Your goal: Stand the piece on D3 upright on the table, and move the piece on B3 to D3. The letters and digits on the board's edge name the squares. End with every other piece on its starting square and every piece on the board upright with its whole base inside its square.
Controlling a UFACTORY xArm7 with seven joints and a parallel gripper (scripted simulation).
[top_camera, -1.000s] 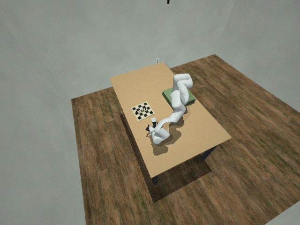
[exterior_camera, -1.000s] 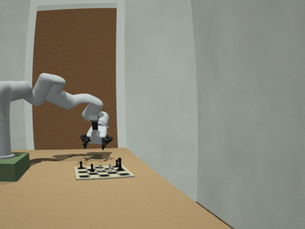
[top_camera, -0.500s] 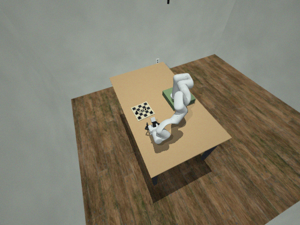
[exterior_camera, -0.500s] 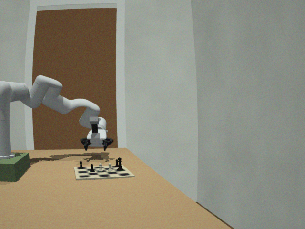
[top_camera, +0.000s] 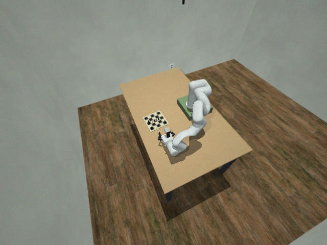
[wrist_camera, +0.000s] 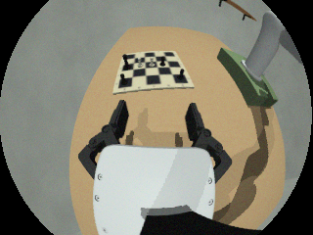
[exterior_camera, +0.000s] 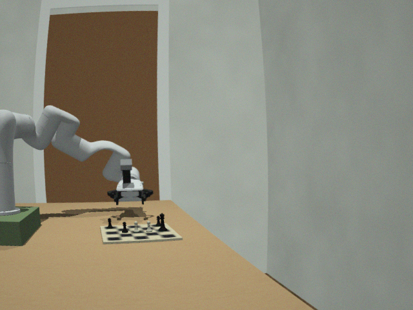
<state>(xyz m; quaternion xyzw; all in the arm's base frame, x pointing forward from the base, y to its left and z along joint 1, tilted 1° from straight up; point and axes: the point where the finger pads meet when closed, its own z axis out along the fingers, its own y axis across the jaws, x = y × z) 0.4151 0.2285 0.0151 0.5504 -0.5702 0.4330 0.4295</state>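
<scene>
Now: the tall black piece 10 cm ahead of my hand, 20 cm to the right of it and 4 cm below it. From my hand the other things lie so: small chessboard 2 cm ahead, 21 cm to the right, 7 cm below.
</scene>
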